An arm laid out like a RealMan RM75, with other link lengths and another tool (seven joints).
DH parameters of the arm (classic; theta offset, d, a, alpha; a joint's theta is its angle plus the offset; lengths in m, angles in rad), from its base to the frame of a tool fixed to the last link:
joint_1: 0 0.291 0 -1.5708
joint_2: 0 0 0 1.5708
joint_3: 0 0.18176 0 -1.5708
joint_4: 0 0 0 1.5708
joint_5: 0 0.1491 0 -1.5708
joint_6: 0 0 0 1.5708
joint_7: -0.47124 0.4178 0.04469 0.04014
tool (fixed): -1.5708 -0.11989 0 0
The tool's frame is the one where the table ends.
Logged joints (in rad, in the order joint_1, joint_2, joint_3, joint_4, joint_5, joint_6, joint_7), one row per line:
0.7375 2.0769 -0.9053 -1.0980 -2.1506 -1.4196 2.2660
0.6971 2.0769 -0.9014 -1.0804 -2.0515 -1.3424 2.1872
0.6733 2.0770 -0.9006 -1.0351 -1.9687 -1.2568 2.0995
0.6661 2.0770 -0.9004 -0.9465 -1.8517 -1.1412 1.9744
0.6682 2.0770 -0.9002 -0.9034 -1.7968 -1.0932 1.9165
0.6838 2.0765 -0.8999 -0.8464 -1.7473 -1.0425 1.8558
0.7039 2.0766 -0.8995 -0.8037 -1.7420 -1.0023 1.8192
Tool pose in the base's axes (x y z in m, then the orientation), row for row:
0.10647 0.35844 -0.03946 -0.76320 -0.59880 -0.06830 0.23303
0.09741 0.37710 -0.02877 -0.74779 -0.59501 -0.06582 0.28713
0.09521 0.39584 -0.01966 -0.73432 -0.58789 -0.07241 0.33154
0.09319 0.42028 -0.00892 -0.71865 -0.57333 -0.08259 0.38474
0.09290 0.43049 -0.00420 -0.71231 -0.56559 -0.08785 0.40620
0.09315 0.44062 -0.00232 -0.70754 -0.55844 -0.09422 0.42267
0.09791 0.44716 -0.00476 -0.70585 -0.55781 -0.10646 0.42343
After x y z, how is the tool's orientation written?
As a quaternion, x y z w.
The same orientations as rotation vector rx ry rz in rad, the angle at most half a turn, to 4 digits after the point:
-2.0964 -1.6448 -0.1876
-1.9978 -1.5896 -0.1758
-1.9192 -1.5365 -0.1892
-1.8310 -1.4608 -0.2104
-1.7968 -1.4267 -0.2216
-1.7713 -1.3980 -0.2359
-1.7664 -1.3959 -0.2664

